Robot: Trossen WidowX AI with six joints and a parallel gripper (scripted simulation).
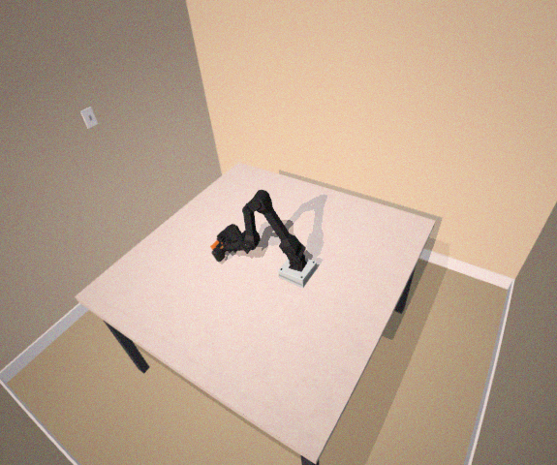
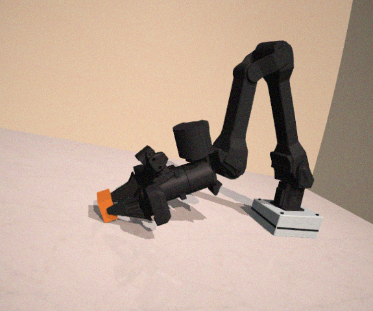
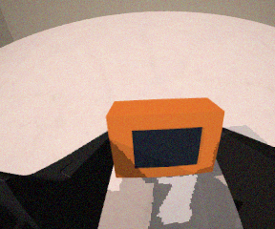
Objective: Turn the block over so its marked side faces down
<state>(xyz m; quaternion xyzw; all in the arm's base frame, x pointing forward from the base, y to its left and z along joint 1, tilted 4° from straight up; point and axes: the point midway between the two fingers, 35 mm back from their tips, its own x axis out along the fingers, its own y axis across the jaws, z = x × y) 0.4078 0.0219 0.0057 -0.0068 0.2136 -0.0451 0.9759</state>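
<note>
Right now the block is 10 mm behind my gripper tip.
</note>
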